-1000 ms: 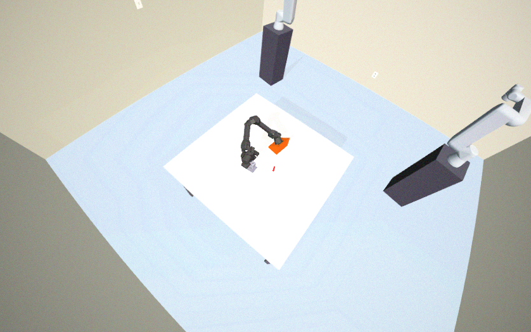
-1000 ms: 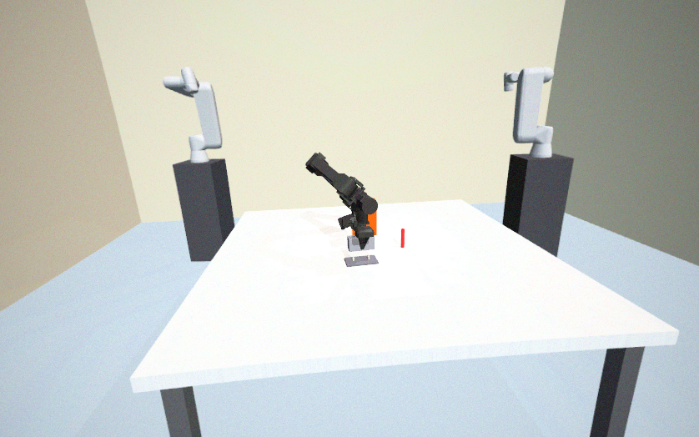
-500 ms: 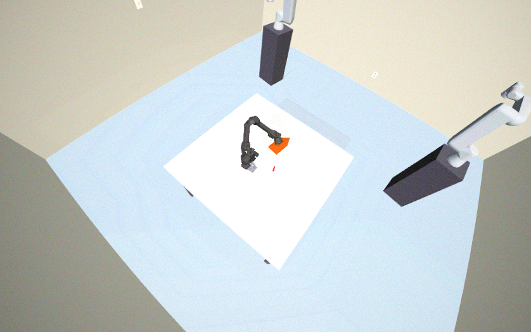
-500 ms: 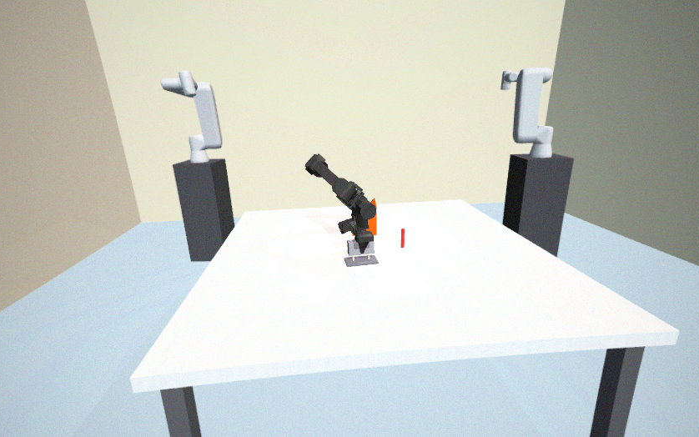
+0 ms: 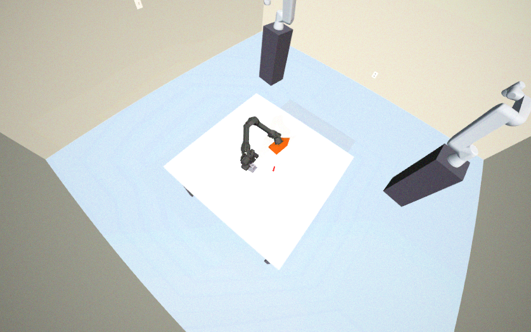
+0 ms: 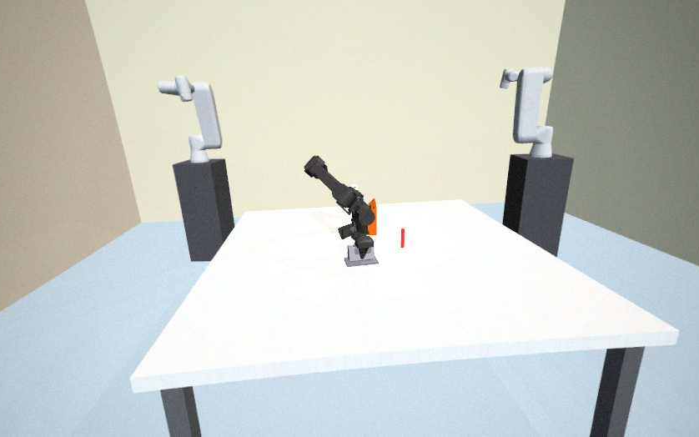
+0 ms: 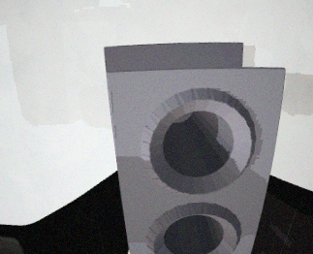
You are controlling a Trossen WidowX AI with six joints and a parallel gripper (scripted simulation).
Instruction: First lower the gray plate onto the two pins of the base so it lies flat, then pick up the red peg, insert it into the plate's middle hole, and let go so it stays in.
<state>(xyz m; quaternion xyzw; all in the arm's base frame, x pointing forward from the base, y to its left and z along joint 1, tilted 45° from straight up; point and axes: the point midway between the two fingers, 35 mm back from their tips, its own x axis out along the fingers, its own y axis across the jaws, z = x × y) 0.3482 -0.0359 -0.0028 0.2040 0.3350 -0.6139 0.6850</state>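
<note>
The gray plate is 3 cm above my gripper tip. From my gripper tip the other things lie so: red peg 14 cm behind, 17 cm to the left, 2 cm above; then gray base 1 cm below.
</note>
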